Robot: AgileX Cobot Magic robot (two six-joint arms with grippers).
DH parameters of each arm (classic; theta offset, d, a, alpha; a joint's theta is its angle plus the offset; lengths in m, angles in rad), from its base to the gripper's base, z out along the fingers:
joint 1: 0 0.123 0 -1.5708
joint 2: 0.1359 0 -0.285 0
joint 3: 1.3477 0 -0.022 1.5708
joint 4: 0 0.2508 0 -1.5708
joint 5: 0 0 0.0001 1.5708
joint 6: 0 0.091 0 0
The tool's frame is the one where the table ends.
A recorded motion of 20 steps. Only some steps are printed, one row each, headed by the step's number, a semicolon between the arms.
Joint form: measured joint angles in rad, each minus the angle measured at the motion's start. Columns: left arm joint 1, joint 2, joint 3, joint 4, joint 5, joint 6; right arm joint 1, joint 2, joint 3, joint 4, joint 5, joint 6.
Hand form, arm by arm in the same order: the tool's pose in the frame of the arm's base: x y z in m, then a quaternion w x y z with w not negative. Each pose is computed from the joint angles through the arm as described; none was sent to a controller.
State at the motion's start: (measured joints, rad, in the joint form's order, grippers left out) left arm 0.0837 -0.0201 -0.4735 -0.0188 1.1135 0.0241; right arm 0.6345 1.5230 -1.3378 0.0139 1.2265 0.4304
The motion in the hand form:
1: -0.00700 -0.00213 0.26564 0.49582 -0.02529 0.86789 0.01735; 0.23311 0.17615 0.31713 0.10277 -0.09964 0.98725 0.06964
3: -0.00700 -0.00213 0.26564 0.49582 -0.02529 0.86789 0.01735; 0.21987 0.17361 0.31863 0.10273 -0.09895 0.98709 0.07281
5: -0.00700 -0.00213 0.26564 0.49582 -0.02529 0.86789 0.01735; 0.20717 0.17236 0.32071 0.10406 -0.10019 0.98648 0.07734
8: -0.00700 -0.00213 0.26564 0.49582 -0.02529 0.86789 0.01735; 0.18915 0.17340 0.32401 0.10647 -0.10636 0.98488 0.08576
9: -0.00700 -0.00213 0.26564 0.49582 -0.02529 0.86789 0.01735; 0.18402 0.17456 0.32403 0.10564 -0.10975 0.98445 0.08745
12: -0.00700 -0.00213 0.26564 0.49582 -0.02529 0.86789 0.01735; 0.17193 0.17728 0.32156 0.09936 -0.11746 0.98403 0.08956
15: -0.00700 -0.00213 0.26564 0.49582 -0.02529 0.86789 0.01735; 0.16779 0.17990 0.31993 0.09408 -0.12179 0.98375 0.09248
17: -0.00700 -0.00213 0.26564 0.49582 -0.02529 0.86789 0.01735; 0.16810 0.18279 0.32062 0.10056 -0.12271 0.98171 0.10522
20: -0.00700 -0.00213 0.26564 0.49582 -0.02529 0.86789 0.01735; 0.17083 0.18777 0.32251 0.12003 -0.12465 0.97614 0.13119
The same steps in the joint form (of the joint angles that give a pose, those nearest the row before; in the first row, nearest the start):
1: 0.0000 0.0000 0.0000 0.0000 0.0000 0.0000; 0.0085 -0.0244 0.0222 0.0000 0.0000 0.0084
3: 0.0000 0.0000 0.0000 0.0000 0.0000 0.0000; 0.0296 -0.0678 0.0620 0.0000 0.0000 0.0309
5: 0.0000 0.0000 0.0000 0.0000 0.0000 0.0000; 0.0550 -0.1075 0.0941 0.0000 0.0000 0.0537
8: 0.0000 0.0000 0.0000 0.0000 0.0000 0.0000; 0.1028 -0.1571 0.1295 0.0000 0.0000 0.0889
9: 0.0000 0.0000 0.0000 0.0000 0.0000 0.0000; 0.1198 -0.1678 0.1392 0.0000 0.0000 0.0990
12: 0.0000 0.0000 0.0000 0.0000 0.0000 0.0000; 0.1606 -0.1893 0.1677 0.0022 0.0000 0.1237
15: 0.0000 0.0000 0.0000 0.0000 0.0000 0.0000; 0.1772 -0.1914 0.1757 0.0106 -0.0015 0.1297
17: 0.0000 0.0000 0.0000 0.0000 0.0000 0.0000; 0.1804 -0.1914 0.1756 0.0224 -0.0280 0.1275
20: 0.0000 0.0000 0.0000 0.0000 0.0000 0.0000; 0.1803 -0.1914 0.1757 0.0408 -0.0917 0.1162

